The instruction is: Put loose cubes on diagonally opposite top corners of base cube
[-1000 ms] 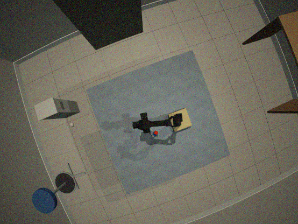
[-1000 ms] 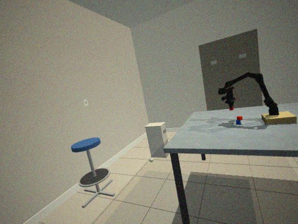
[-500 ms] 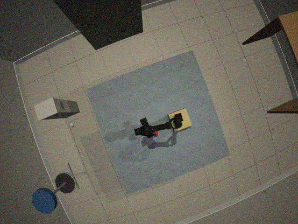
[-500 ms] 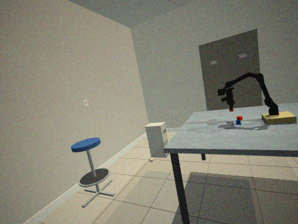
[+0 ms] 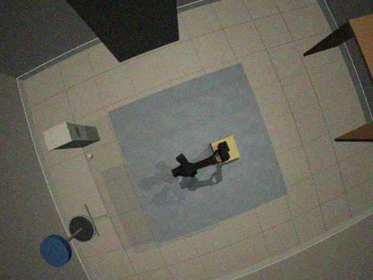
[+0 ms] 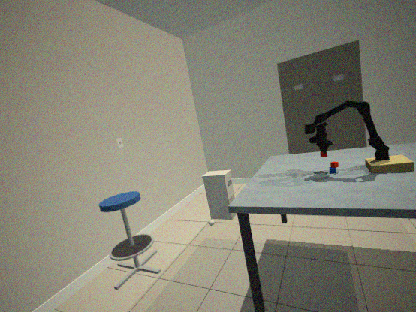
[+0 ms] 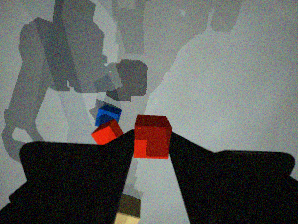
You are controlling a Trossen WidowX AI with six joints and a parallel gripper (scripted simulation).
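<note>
Now: gripper tip 10 cm above the blue cube, 6 cm to the right of it and 6 cm past it.
</note>
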